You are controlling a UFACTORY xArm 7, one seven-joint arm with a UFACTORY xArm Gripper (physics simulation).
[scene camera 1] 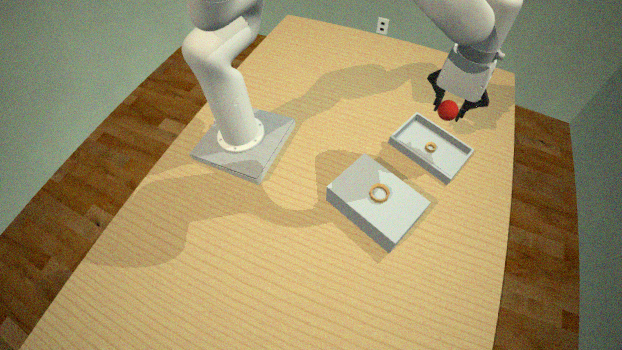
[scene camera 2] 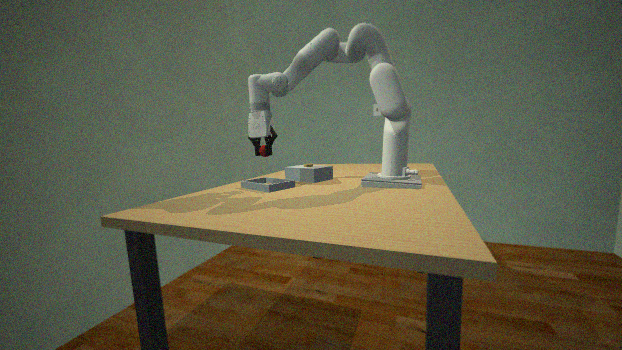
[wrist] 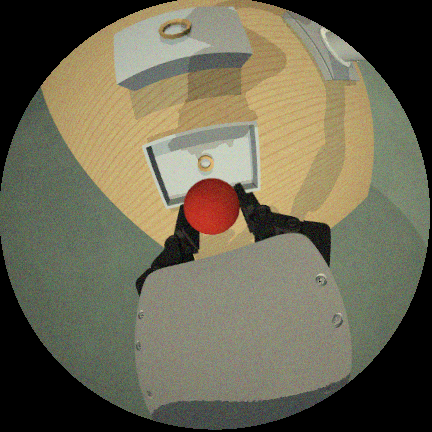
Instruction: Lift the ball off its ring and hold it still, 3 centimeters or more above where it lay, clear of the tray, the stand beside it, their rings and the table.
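Where they show: gripper, between the fingertips: (scene camera 1: 446, 112) (scene camera 2: 263, 155) (wrist: 214, 204); arm's base, origin of its link: (scene camera 1: 241, 134) (scene camera 2: 393, 177).
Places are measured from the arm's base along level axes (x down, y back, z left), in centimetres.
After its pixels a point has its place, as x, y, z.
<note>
My gripper (scene camera 1: 448, 112) @[-10.5, -43.0, 27.8] (scene camera 2: 263, 151) @[-10.5, -43.0, 27.8] (wrist: 214, 204) @[-10.5, -43.0, 27.8] is shut on the red ball (scene camera 1: 448, 110) @[-13.9, -43.3, 24.9] (scene camera 2: 263, 150) @[-12.6, -42.0, 28.8] (wrist: 211, 206) @[-14.3, -42.8, 25.4], one black finger on each side. In the scene camera 2 view the ball hangs in the air well above the tray (scene camera 2: 270, 188) @[1.1, -34.7, 34.0], with a wide gap under it. The shallow grey tray (scene camera 1: 420, 159) @[0.3, -42.5, 20.1] (wrist: 258, 160) @[-0.3, -34.0, 28.7] has a small tan ring (scene camera 1: 426, 150) @[1.9, -42.5, 25.2] (wrist: 200, 167) @[1.2, -44.1, 27.0] lying on its floor, with no ball on it. The grey stand (scene camera 1: 357, 220) @[-0.2, -37.9, -3.6] (scene camera 2: 320, 174) @[-0.7, -30.1, 6.7] (wrist: 145, 52) @[-3.6, -44.0, 5.2] beside the tray carries a larger tan ring (scene camera 1: 371, 198) @[-4.2, -38.3, 0.7] (wrist: 175, 36) @[-4.1, -39.5, 4.9] on its top.
The wooden table (scene camera 1: 280, 280) @[2.5, -31.7, -23.2] (scene camera 2: 350, 220) @[2.5, 5.4, 51.5] (wrist: 295, 110) @[2.5, -21.8, 20.9] bears the tray, the stand and the arm's grey base plate (scene camera 1: 280, 127) @[-0.4, -7.4, 7.7] (scene camera 2: 370, 183) @[1.0, -5.2, 11.7] (wrist: 312, 47). The stand is higher than the tray. The arm casts shadows across the table.
</note>
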